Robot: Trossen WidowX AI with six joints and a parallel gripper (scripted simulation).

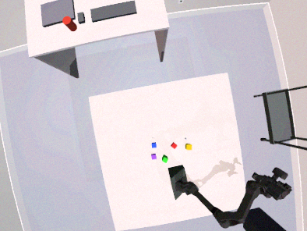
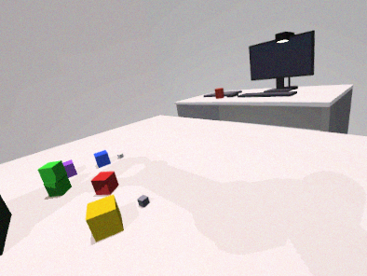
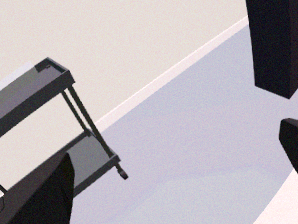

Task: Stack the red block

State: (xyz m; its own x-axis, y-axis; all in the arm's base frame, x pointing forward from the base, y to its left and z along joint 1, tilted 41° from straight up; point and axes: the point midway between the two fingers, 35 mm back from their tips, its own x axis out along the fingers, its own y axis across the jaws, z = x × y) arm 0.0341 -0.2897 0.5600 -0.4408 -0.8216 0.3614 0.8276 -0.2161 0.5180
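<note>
Right now my gripper tip is 260 mm short of the red block, 590 mm to the right of it and 340 mm above it. The rest, counted from my gripper tip: yellow block (230 mm ahead, 460 mm to the left, 340 mm below); purple block (190 mm ahead, 780 mm to the left, 340 mm below); blue block (290 mm ahead, 760 mm to the left, 340 mm below).
</note>
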